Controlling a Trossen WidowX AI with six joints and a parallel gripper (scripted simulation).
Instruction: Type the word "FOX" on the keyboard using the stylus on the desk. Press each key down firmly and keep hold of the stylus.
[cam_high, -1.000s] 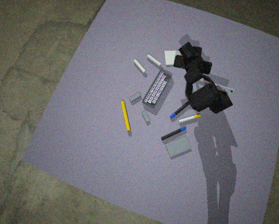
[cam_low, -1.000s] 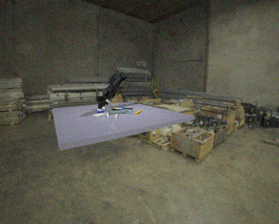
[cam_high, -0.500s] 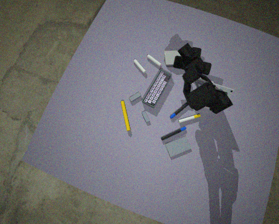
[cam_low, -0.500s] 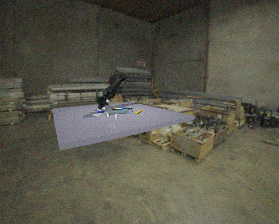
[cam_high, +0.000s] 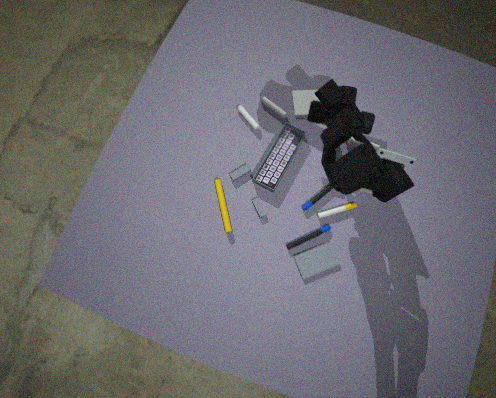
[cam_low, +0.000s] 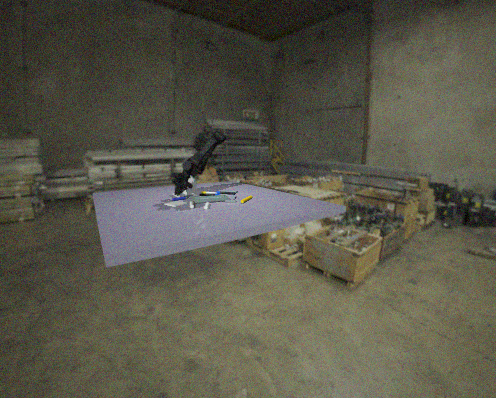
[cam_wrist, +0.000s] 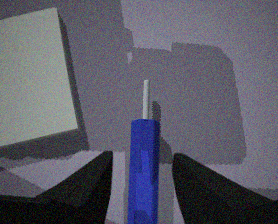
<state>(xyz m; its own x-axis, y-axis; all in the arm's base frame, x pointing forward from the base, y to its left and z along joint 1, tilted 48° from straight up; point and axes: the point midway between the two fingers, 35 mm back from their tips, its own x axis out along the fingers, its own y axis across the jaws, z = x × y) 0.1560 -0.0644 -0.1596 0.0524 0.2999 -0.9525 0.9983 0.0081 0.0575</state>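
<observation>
Right now my gripper tip is 20 mm above the blue stylus and 10 mm to the left of it. From my gripper tip the other things lie so: grey block (140 mm to the left, 30 mm below, 30 mm behind); then stylus tip (40 mm to the right, 20 mm below); then white pad (100 mm ahead, 50 mm to the right, 30 mm below).
</observation>
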